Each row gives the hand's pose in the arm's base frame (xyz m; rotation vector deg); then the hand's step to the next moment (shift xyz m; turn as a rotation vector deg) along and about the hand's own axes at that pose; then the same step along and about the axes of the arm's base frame.
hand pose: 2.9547 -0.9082 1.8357 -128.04 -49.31 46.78
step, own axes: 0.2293 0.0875 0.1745 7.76 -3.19 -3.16
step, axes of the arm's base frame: 0.0447 0.1682 -0.2458 5.76 6.65 1.74
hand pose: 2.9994 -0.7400 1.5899 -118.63 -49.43 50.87
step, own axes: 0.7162 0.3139 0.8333 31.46 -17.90 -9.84
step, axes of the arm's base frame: -0.1799 0.6805 -0.9002 19.57 30.56 9.51
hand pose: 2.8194 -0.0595 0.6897 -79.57 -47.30 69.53
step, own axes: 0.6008 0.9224 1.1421 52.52 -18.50 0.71
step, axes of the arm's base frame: -1.0779 0.6917 -0.9359 14.63 53.37 6.24
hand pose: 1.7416 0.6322 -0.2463 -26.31 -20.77 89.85
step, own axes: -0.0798 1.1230 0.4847 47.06 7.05 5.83
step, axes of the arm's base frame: -1.2132 -0.1131 -0.1329 -9.95 46.87 -1.66
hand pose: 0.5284 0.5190 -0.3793 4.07 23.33 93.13
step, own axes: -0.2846 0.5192 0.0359 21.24 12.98 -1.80
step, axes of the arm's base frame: -0.4545 -0.2909 0.2463 -15.09 19.79 -1.92
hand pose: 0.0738 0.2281 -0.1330 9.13 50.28 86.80
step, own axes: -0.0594 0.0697 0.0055 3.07 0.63 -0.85
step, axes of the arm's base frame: -0.0416 -0.0435 0.0692 -1.54 2.48 -1.43
